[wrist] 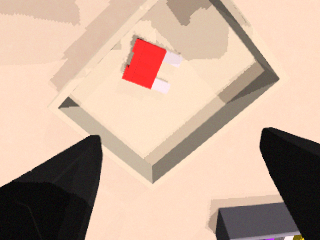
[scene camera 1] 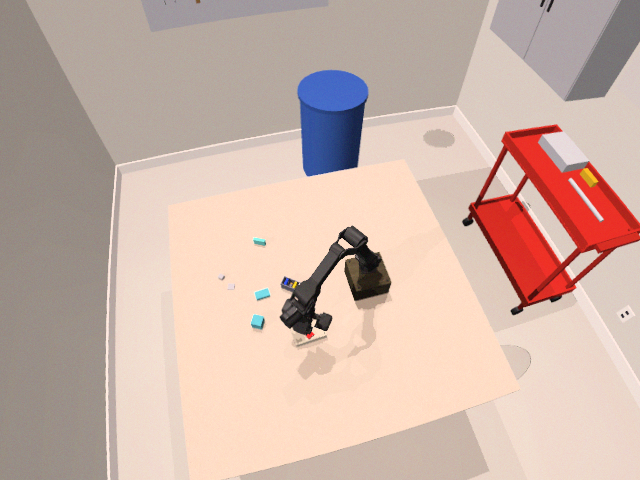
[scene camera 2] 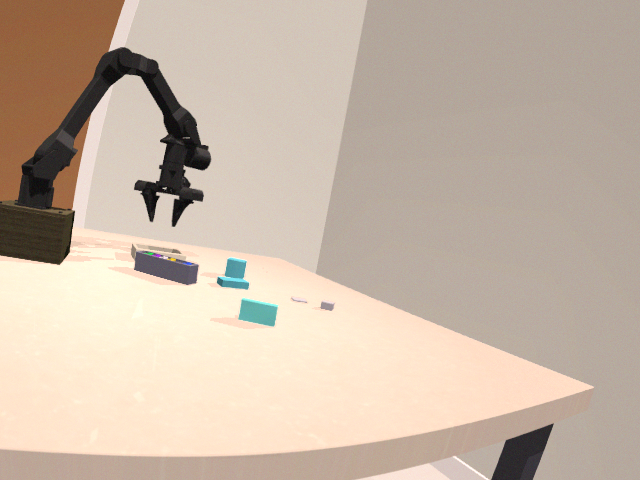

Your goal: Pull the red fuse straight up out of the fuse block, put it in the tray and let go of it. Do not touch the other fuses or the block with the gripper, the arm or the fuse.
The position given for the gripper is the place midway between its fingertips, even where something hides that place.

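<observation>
There's a red fuse (wrist: 146, 62) and there's a beige tray (wrist: 227, 70). The gripper (scene camera 2: 162, 224) is open with nothing in it, and you'd also find it in the wrist view (wrist: 182, 141).
</observation>
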